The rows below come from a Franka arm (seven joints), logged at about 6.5 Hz.
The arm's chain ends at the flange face. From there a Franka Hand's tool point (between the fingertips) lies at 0.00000 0.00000 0.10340 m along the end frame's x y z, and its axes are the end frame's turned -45 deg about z.
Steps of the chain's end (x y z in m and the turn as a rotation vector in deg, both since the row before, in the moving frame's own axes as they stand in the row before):
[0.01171, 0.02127, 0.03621, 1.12, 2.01, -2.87]
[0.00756, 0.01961, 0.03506, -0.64, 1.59, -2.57]
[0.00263, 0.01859, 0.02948, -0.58, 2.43, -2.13]
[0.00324, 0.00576, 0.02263, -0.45, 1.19, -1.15]
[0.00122, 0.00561, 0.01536, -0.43, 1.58, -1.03]
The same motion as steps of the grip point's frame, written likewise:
[-0.00274, 0.02436, 0.03613, -0.63, 2.21, -2.87]
[-0.00725, 0.02203, 0.03501, -1.58, 0.67, -2.57]
[-0.00885, 0.01880, 0.02938, -2.13, 1.31, -2.13]
[-0.00082, 0.00845, 0.02260, -1.16, 0.52, -1.15]
[-0.00161, 0.00738, 0.01532, -1.42, 0.81, -1.03]

